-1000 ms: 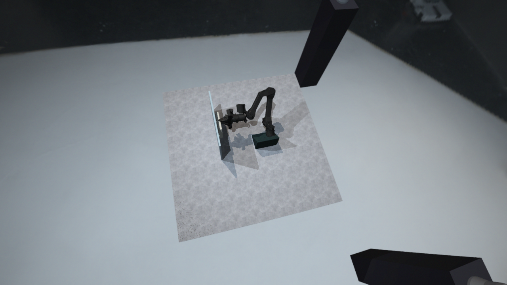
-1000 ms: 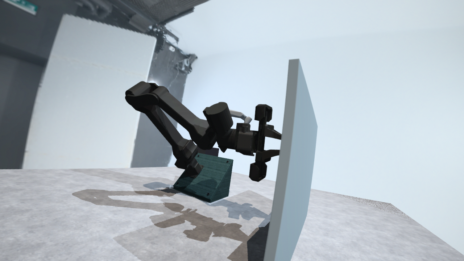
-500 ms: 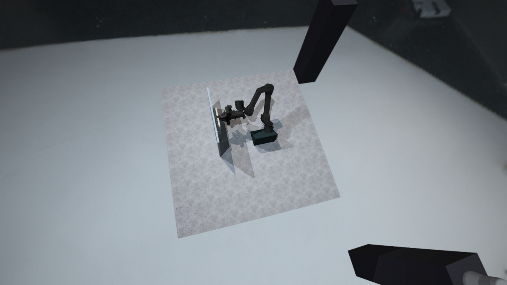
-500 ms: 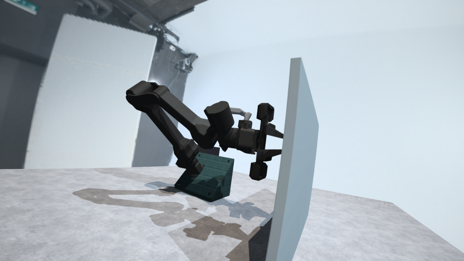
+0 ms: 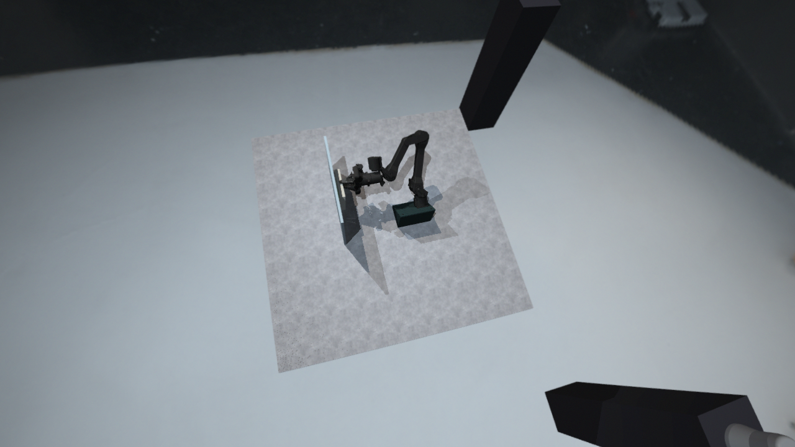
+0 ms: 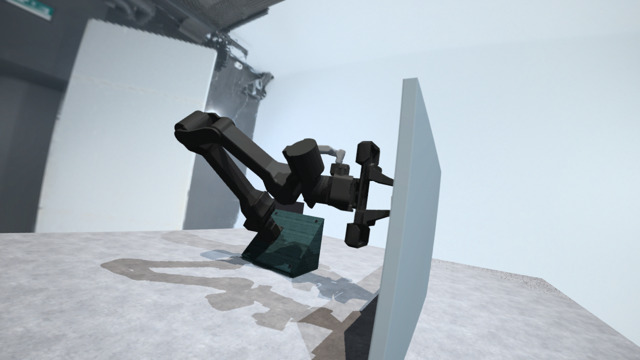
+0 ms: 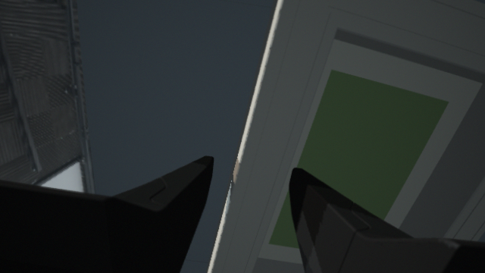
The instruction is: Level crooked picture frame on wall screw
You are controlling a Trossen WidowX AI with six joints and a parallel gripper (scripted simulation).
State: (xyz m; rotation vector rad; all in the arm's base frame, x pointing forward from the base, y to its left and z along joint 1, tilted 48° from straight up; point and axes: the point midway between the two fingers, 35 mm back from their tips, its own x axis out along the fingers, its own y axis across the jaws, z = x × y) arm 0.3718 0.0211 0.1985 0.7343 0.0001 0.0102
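My gripper tip is 5 cm above the picture frame, 1 cm to the right of it and 1 cm short of it. From my gripper tip the other things lie so: grey-blue wall panel (7 cm below, 2 cm ahead, 1 cm to the left).
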